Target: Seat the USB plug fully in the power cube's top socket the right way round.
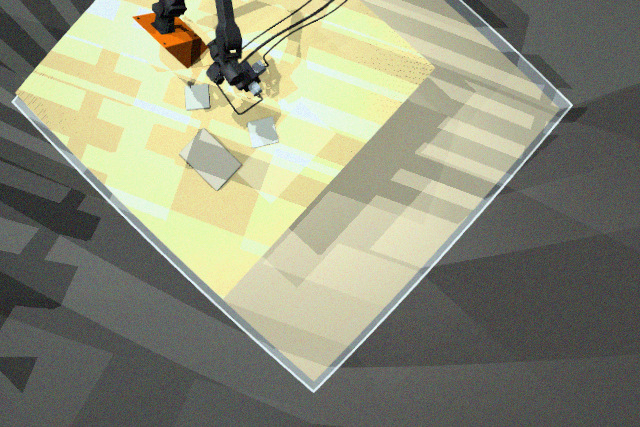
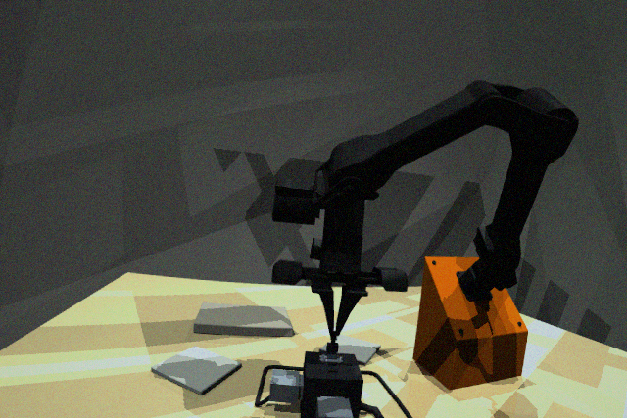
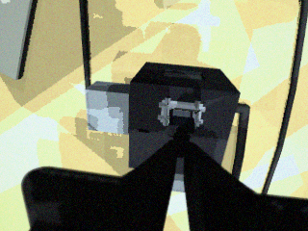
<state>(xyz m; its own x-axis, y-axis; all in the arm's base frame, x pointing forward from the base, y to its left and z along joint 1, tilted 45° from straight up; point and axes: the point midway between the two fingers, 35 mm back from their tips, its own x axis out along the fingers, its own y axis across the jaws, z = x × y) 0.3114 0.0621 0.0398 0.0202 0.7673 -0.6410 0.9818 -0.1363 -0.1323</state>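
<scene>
My gripper tip is now 2 cm above the dark USB plug. Round my gripper tip: plate (20 cm ahead, 11 cm below, 10 cm to the right).
</scene>
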